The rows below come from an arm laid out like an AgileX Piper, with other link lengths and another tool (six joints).
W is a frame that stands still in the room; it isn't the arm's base.
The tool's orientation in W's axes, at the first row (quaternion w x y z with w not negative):
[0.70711 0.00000 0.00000 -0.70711]
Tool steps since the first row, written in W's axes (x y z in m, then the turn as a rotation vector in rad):
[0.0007 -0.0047 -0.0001 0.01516 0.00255 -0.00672]
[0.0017 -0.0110 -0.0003 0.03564 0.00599 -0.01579]
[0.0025 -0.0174 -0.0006 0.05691 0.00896 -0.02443]
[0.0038 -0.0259 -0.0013 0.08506 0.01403 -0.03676]
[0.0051 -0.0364 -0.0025 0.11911 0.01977 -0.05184]
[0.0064 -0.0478 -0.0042 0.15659 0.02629 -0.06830]
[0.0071 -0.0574 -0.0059 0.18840 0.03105 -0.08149]
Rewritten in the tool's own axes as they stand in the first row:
[0.0047 0.0007 -0.0001 -0.00255 0.01516 -0.00672]
[0.0110 0.0017 -0.0003 -0.00599 0.03564 -0.01579]
[0.0174 0.0025 -0.0006 -0.00896 0.05691 -0.02443]
[0.0259 0.0038 -0.0013 -0.01403 0.08506 -0.03676]
[0.0364 0.0051 -0.0025 -0.01977 0.11911 -0.05184]
[0.0478 0.0064 -0.0042 -0.02629 0.15659 -0.06830]
[0.0574 0.0071 -0.0059 -0.03105 0.18840 -0.08149]

